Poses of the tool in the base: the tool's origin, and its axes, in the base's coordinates. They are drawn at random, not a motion.
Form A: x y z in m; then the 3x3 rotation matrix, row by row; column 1 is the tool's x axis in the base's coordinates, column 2 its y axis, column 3 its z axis. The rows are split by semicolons.
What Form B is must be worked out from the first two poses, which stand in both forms.
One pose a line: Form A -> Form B
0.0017 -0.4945 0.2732; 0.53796 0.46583 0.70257; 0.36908 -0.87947 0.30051; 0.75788 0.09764 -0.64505 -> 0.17 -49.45 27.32 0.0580 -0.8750 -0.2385 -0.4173
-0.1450 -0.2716 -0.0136; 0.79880 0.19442 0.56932; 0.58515 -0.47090 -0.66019; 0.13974 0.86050 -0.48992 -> -14.50 -27.16 -1.36 0.4577 0.8306 0.2346 0.2134
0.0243 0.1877 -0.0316; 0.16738 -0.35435 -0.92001; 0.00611 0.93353 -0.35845; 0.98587 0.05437 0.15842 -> 2.43 18.77 -3.16 0.7516 0.1373 -0.6340 0.1199
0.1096 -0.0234 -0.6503; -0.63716 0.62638 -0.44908; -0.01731 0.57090 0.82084; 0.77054 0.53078 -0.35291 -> 10.96 -2.34 -65.03 0.3811 -0.1903 -0.8002 -0.4223
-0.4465 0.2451 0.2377; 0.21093 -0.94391 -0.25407; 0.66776 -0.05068 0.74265; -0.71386 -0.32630 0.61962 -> -44.65 24.51 23.77 0.6671 -0.4006 0.1723 0.6040
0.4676 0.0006 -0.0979; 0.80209 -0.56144 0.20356; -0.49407 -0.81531 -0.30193; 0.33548 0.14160 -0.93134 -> 46.76 0.06 -9.79 0.1177 0.9419 -0.2802 0.1431
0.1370 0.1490 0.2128; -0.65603 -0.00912 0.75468; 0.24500 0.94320 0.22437; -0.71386 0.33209 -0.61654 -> 13.70 14.90 21.28 0.4095 0.0658 0.8966 0.1552
